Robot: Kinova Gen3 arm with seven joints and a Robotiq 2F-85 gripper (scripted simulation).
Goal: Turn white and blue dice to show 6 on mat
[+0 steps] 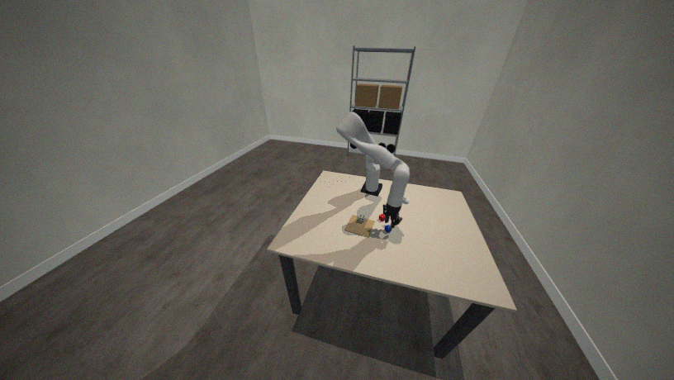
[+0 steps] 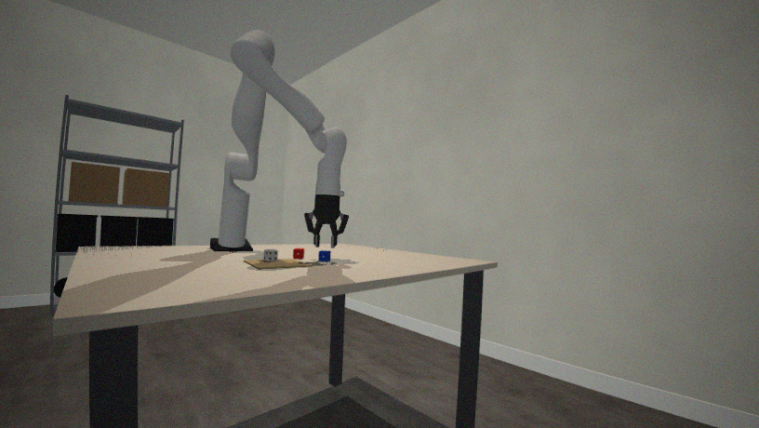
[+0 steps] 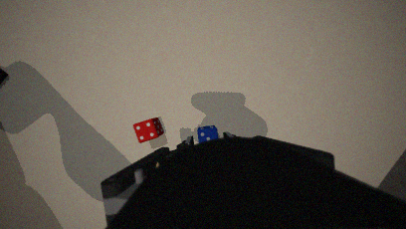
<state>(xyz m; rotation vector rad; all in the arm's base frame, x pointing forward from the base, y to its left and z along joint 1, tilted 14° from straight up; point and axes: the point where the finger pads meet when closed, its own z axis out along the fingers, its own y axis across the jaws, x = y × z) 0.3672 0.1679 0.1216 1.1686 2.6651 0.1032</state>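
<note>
Right now my hand is 4 cm above the blue die. Round my hand: tan mat (16 cm to the right, 6 cm below, 2 cm ahead); white die (16 cm to the right, 4 cm below, 3 cm behind); red die (8 cm behind, 4 cm to the right, 4 cm below).
</note>
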